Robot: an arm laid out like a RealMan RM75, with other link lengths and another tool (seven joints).
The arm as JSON. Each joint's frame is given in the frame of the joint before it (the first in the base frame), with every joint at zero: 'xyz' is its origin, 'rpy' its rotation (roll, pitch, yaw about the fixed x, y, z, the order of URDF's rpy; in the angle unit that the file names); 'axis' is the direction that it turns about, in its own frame. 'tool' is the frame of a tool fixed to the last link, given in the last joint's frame.
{
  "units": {
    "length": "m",
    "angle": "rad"
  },
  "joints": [
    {
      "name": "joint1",
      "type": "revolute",
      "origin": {
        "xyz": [
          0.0,
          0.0,
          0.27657
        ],
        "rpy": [
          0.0,
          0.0,
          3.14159
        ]
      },
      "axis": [
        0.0,
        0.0,
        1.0
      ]
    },
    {
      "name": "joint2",
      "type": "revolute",
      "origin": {
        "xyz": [
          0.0,
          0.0,
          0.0
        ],
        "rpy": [
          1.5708,
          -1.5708,
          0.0
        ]
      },
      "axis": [
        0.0,
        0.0,
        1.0
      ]
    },
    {
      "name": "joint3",
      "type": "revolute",
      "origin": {
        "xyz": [
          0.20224,
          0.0,
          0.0
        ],
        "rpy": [
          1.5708,
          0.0,
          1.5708
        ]
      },
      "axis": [
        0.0,
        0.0,
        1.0
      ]
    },
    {
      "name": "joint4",
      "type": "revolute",
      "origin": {
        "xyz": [
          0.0,
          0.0,
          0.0
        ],
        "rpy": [
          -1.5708,
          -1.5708,
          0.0
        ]
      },
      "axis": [
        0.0,
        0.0,
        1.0
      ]
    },
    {
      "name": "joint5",
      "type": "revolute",
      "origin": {
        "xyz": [
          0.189,
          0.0,
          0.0
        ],
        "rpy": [
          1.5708,
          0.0,
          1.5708
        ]
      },
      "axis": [
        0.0,
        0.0,
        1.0
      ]
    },
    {
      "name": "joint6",
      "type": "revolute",
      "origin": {
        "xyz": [
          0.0,
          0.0,
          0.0
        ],
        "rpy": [
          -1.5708,
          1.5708,
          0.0
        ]
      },
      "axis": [
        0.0,
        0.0,
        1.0
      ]
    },
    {
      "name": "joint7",
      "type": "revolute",
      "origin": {
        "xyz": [
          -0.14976,
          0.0,
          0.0
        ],
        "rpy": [
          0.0,
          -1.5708,
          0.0
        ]
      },
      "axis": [
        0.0,
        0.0,
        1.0
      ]
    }
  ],
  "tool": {
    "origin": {
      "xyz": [
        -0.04,
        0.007,
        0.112
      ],
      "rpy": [
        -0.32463,
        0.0,
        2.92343
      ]
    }
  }
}
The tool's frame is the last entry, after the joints.
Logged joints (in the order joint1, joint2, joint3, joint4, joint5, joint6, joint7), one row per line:
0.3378 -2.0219 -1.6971 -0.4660 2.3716 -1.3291 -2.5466
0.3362 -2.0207 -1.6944 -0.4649 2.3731 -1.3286 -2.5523
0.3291 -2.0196 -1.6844 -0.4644 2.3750 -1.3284 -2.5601
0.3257 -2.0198 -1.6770 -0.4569 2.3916 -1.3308 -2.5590
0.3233 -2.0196 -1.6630 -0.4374 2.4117 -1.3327 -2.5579
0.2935 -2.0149 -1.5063 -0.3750 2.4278 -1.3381 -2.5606
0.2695 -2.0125 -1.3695 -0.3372 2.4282 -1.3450 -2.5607
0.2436 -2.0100 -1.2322 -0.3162 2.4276 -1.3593 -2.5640
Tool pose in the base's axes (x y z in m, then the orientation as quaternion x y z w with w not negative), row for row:
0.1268 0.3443 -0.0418 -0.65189 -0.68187 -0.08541 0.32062
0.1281 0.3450 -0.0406 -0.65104 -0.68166 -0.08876 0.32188
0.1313 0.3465 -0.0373 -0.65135 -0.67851 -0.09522 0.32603
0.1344 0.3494 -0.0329 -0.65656 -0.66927 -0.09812 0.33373
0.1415 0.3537 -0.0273 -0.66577 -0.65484 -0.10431 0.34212
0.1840 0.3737 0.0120 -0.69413 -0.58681 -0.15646 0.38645
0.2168 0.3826 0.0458 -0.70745 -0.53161 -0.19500 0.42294
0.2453 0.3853 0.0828 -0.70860 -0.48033 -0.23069 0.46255
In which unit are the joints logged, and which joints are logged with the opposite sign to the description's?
The joints are logged in radians. Opposite sign: joint2, joint6.
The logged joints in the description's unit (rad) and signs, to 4 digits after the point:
0.3378 2.0219 -1.6971 -0.4660 2.3716 1.3291 -2.5466
0.3362 2.0207 -1.6944 -0.4649 2.3731 1.3286 -2.5523
0.3291 2.0196 -1.6844 -0.4644 2.3750 1.3284 -2.5601
0.3257 2.0198 -1.6770 -0.4569 2.3916 1.3308 -2.5590
0.3233 2.0196 -1.6630 -0.4374 2.4117 1.3327 -2.5579
0.2935 2.0149 -1.5063 -0.3750 2.4278 1.3381 -2.5606
0.2695 2.0125 -1.3695 -0.3372 2.4282 1.3450 -2.5607
0.2436 2.0100 -1.2322 -0.3162 2.4276 1.3593 -2.5640

